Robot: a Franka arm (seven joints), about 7 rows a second.
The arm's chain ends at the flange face. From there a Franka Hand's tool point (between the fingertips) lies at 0.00 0.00 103.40 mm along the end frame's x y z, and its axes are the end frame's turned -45 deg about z.
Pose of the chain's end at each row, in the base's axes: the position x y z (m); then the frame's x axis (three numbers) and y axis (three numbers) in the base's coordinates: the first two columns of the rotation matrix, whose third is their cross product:
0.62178, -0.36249, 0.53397, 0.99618, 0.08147, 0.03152, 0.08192, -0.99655, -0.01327
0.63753, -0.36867, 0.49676, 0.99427, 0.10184, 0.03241, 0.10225, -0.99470, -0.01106
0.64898, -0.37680, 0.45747, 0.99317, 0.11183, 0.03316, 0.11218, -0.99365, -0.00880
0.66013, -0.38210, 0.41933, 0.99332, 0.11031, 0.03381, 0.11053, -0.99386, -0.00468
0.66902, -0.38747, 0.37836, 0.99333, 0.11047, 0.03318, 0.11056, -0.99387, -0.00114
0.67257, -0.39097, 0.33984, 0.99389, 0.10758, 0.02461, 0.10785, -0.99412, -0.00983
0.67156, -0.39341, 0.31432, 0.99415, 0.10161, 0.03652, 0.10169, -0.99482, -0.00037
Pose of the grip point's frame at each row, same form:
0.62492, -0.36086, 0.43063, 0.64648, 0.76228, 0.03167, 0.76233, -0.64706, 0.01290
0.64075, -0.36719, 0.39342, 0.63075, 0.77537, 0.03074, 0.77536, -0.63135, 0.01510
0.65229, -0.37551, 0.35413, 0.62295, 0.78169, 0.02967, 0.78160, -0.62354, 0.01723
0.66355, -0.38123, 0.31599, 0.62423, 0.78077, 0.02722, 0.78054, -0.62476, 0.02060
0.67242, -0.38697, 0.27502, 0.62421, 0.78089, 0.02427, 0.78057, -0.62466, 0.02266
0.67499, -0.38969, 0.23648, 0.62652, 0.77902, 0.02435, 0.77905, -0.62688, 0.01045
0.67531, -0.39299, 0.21099, 0.63106, 0.77529, 0.02609, 0.77488, -0.63159, 0.02556

